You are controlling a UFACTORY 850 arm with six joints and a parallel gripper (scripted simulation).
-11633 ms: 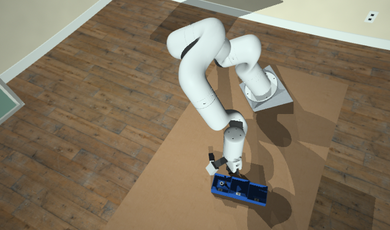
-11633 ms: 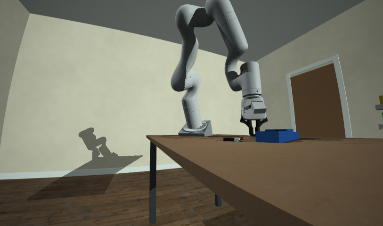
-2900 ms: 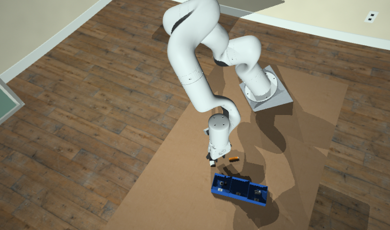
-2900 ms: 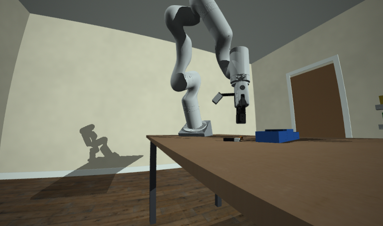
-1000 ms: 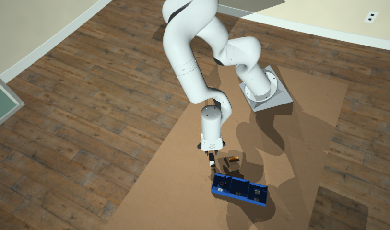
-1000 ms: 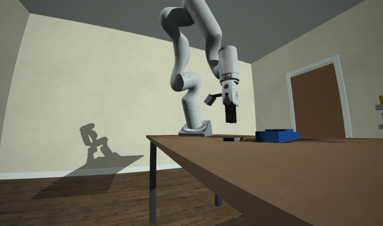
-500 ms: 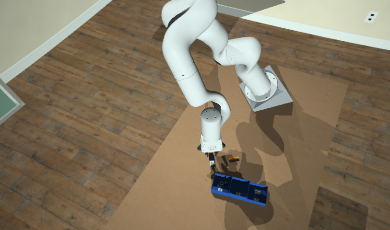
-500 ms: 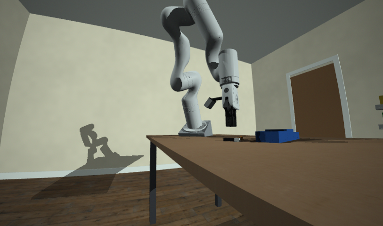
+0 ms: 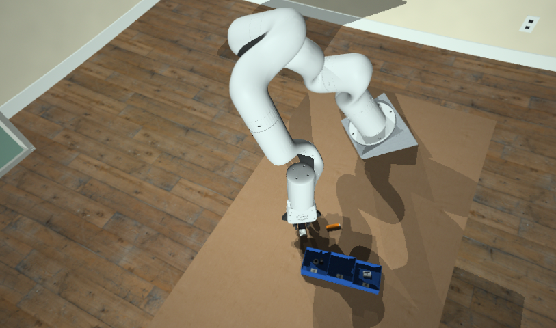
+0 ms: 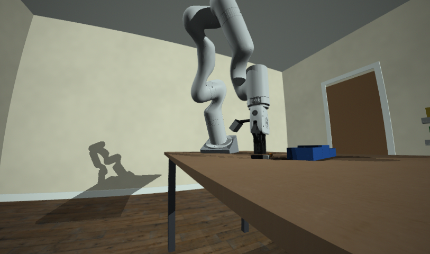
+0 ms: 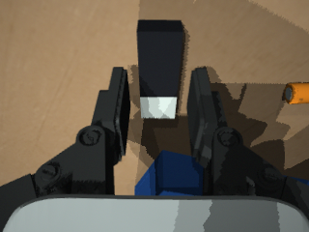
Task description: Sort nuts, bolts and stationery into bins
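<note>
My hand is 1 cm short of the black-and-white block and 3 cm above it. Also, from my hand: black bolt (9 cm ahead, 12 cm to the left, 2 cm below); then nut (10 cm ahead, 10 cm to the left, 3 cm below); then orange cylinder (5 cm behind, 10 cm to the left, 3 cm below).
</note>
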